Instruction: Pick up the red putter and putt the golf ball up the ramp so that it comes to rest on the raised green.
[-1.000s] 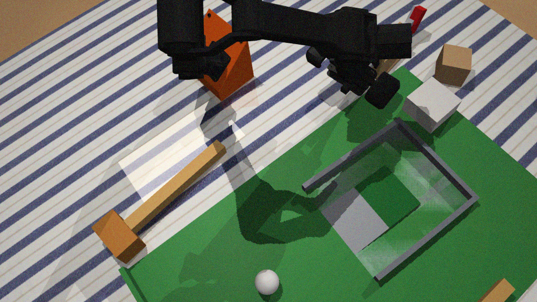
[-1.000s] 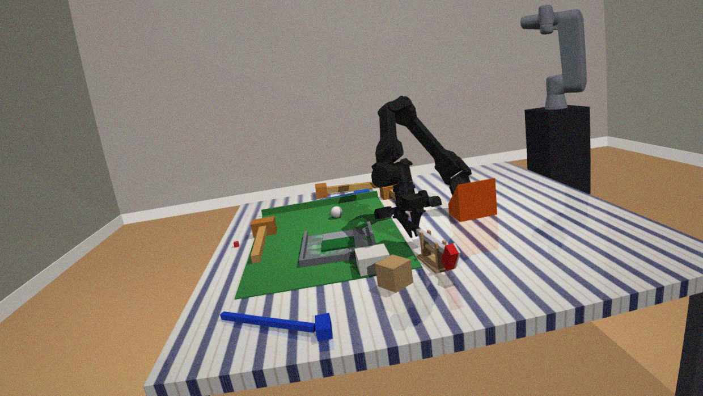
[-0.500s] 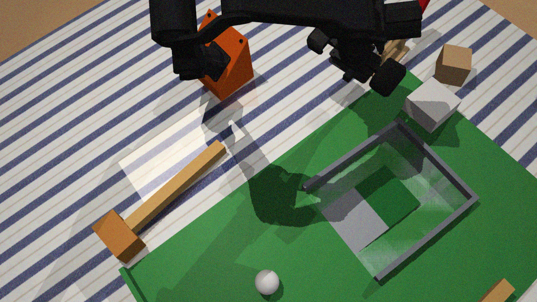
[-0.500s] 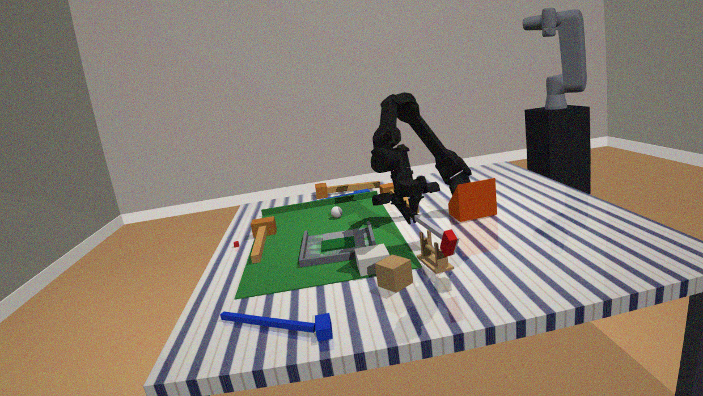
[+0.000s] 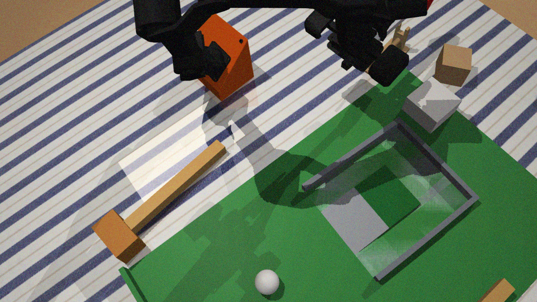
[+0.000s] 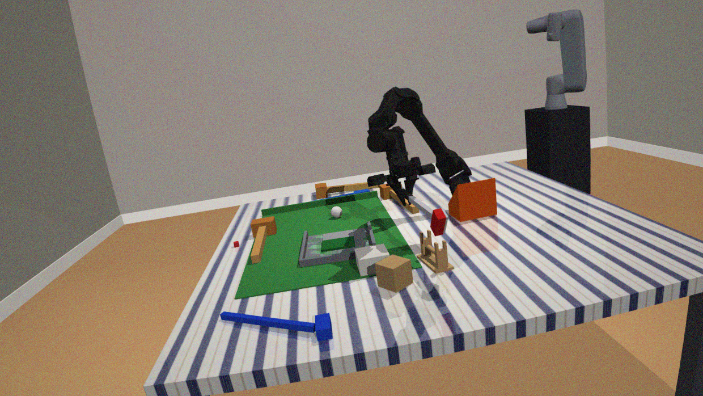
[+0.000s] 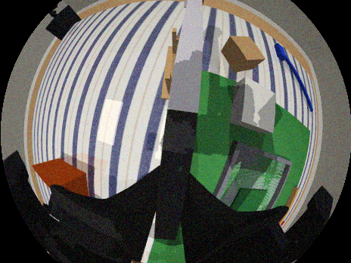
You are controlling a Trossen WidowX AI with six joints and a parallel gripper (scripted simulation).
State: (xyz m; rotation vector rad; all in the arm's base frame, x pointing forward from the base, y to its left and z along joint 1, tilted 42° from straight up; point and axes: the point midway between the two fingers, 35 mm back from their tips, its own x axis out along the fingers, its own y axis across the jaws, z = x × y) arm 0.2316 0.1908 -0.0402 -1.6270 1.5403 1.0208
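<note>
My gripper tip is now 11 cm to the right of the red putter, 2 cm below it and 1 cm past it. The rest, counted from my gripper tip: tan cube (22 cm to the left, 10 cm ahead, 9 cm below); then white cube (13 cm ahead, 11 cm to the left, 10 cm below); then wooden stand (14 cm to the left, 9 cm below, 2 cm behind).
</note>
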